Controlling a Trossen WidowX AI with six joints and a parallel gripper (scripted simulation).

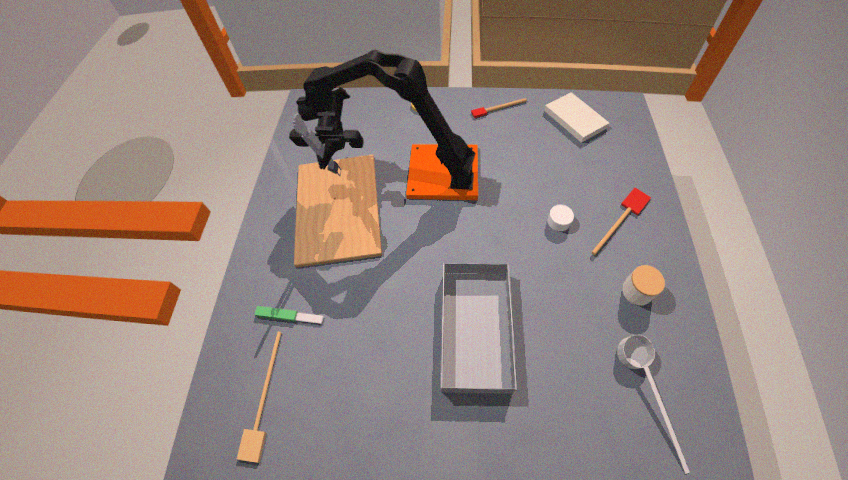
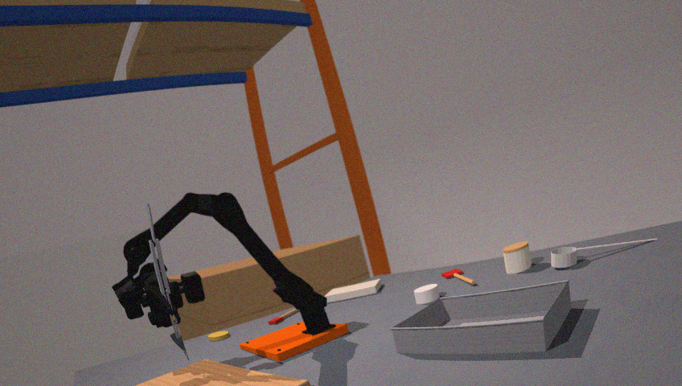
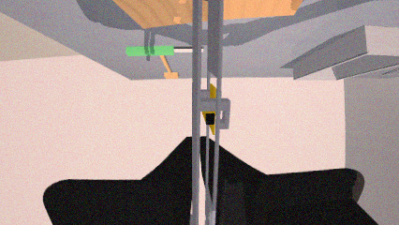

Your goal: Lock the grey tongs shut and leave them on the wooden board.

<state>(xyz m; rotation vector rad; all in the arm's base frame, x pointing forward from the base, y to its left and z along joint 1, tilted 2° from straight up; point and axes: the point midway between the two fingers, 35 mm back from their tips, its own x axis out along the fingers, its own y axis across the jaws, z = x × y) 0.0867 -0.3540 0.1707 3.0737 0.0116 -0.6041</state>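
The yellow part lies 50 mm behind my gripper tip and 20 mm below it. Round my gripper tip: roasting tin (420 mm to the left, 320 mm ahead, 150 mm below); wooden board (170 mm below); green-handled tool (340 mm ahead, 170 mm below, 40 mm to the right).
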